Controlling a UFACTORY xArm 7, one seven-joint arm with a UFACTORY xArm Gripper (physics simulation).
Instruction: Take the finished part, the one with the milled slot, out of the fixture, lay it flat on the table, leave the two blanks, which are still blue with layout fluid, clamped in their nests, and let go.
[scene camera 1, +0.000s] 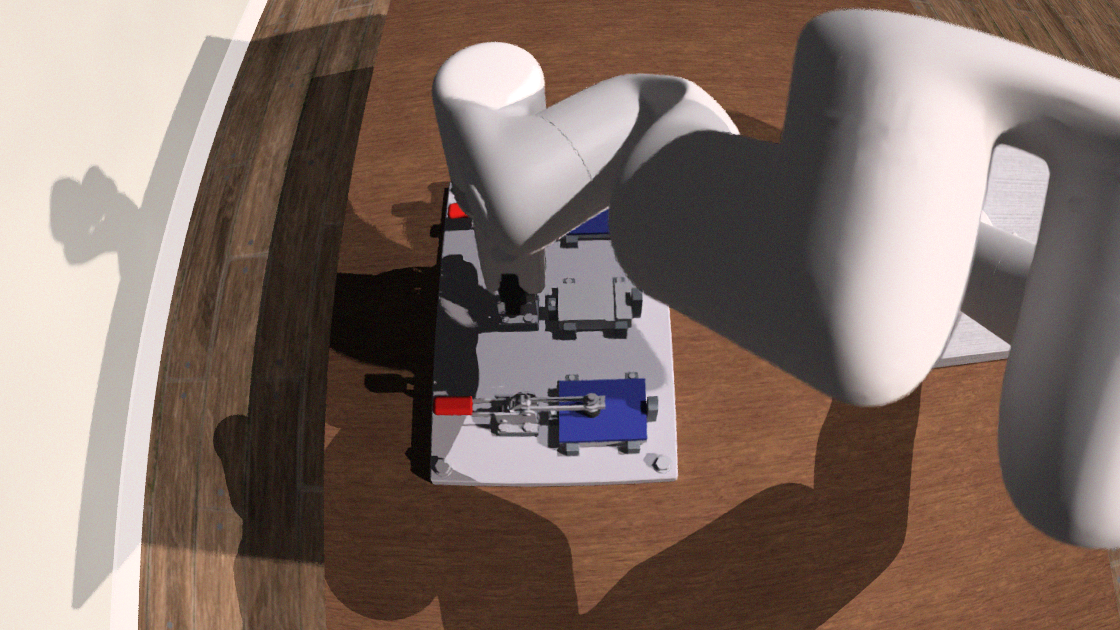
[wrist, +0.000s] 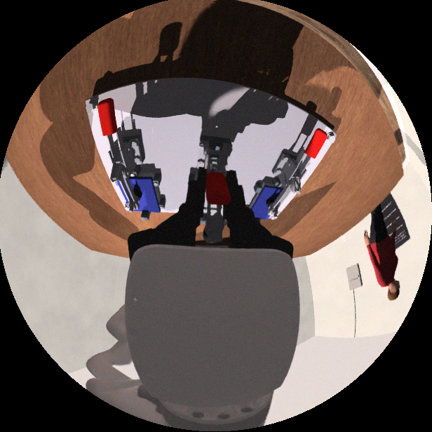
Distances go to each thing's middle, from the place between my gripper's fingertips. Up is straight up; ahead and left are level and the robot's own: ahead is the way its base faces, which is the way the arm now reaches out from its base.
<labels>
The finished part (scene camera 1: 590, 305) lies 70 mm behind my hand, 40 mm below it and 10 mm to the left of it. The rest, counted from my hand: fixture plate (scene camera 1: 472, 357) (60 mm below, 30 mm behind); then clamp bar (scene camera 1: 591, 407) (120 mm to the left, 20 mm below, 20 mm behind).
</labels>
